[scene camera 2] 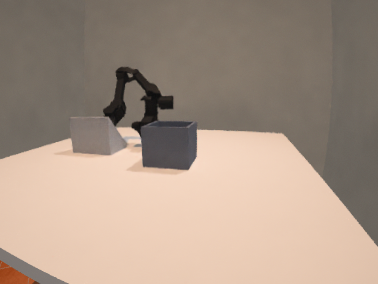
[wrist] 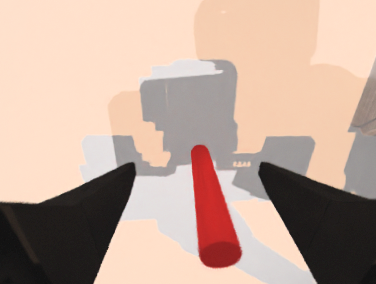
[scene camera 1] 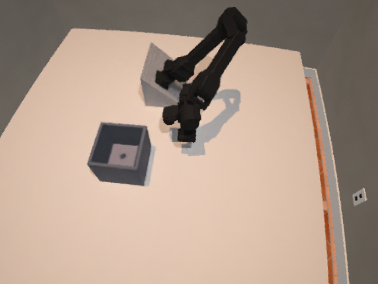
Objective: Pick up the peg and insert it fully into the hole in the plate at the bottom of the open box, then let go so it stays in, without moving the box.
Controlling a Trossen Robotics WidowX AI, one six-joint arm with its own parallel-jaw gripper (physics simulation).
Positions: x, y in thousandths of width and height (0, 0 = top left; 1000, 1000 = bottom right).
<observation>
dark blue-grey box: scene camera 2 438, 509; scene camera 1 287, 474; not seen in the wrist view (out of frame)
red peg: wrist 581, 864; not seen in scene camera 2 (hidden by the dark blue-grey box)
</observation>
